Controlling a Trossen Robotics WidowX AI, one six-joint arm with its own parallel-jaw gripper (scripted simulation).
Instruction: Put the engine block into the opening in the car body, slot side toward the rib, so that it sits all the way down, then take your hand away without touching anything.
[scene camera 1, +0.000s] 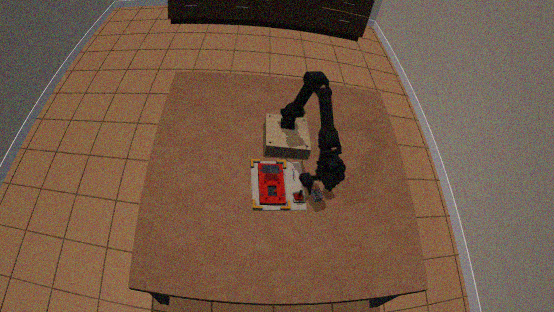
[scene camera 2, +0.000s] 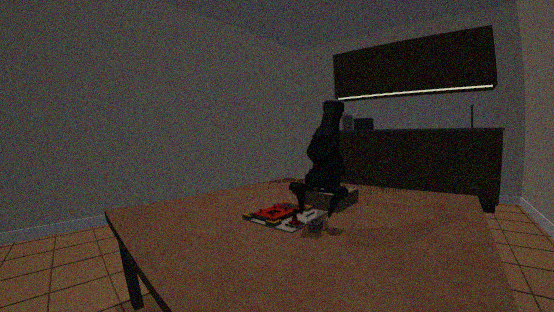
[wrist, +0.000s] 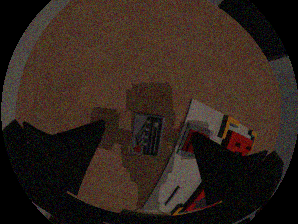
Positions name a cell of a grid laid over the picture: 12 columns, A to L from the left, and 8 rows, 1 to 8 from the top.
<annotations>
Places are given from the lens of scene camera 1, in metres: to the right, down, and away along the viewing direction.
red car body (scene camera 1: F5): -0.03, 0.09, 1.45
</annotations>
